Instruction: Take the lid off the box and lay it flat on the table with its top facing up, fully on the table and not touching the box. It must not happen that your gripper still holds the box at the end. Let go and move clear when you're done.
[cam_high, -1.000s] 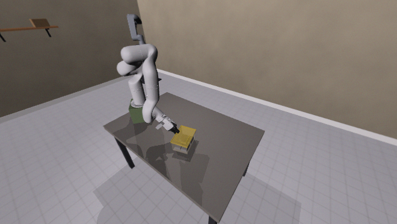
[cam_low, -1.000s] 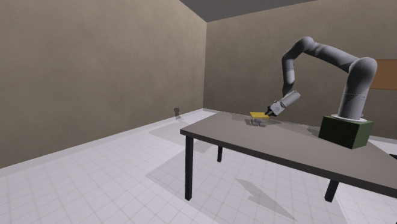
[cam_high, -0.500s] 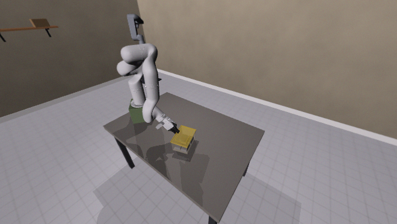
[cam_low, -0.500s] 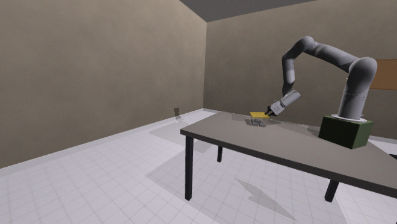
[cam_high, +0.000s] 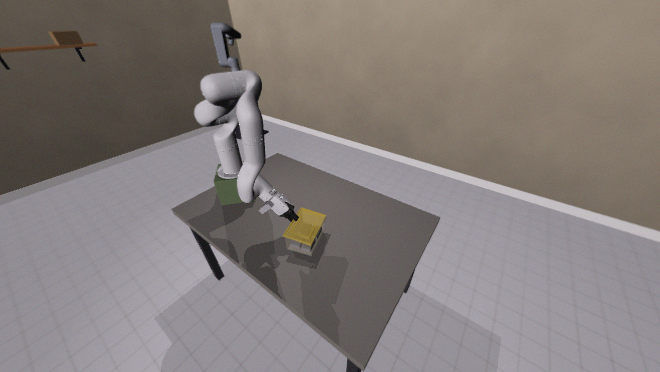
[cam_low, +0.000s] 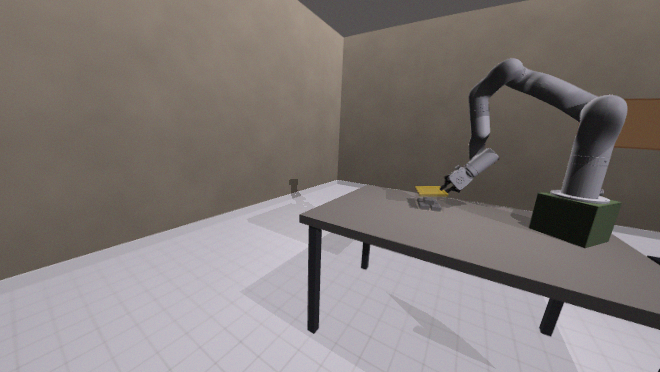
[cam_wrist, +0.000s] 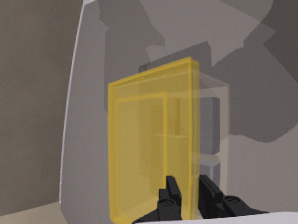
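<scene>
Right now my hand is 80 mm short of the yellow lid and 20 mm above it. The rest, counted from my hand: grey box 80 mm ahead, 70 mm below.
</scene>
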